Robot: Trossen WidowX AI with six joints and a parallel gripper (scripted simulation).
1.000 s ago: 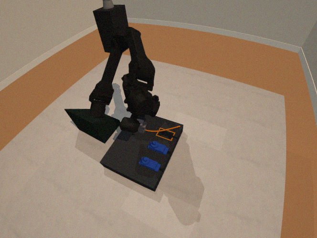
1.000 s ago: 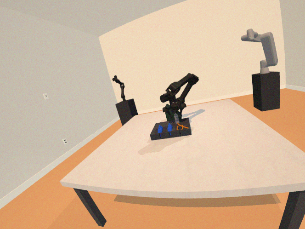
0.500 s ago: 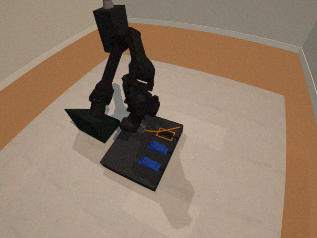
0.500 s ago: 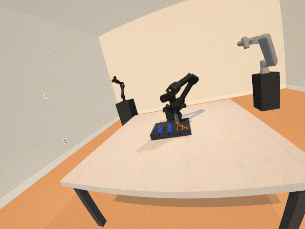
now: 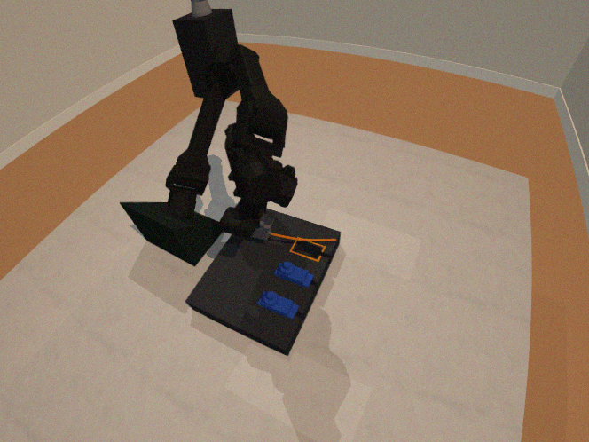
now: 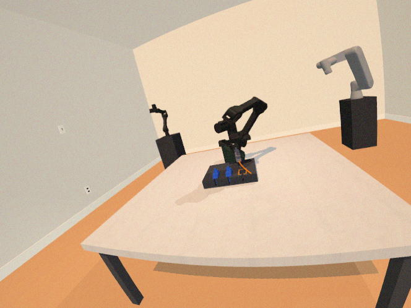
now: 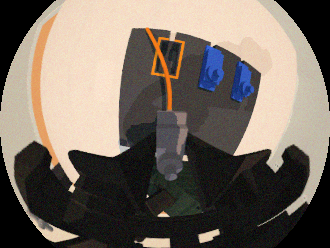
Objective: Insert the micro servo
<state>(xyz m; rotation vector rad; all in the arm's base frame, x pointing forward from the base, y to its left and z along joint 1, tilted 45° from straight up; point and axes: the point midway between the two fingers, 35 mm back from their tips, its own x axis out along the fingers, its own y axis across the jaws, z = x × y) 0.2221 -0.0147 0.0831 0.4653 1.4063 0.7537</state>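
Now: the dark deck 6 cm to the right of my gripper tip and 10 cm below it.
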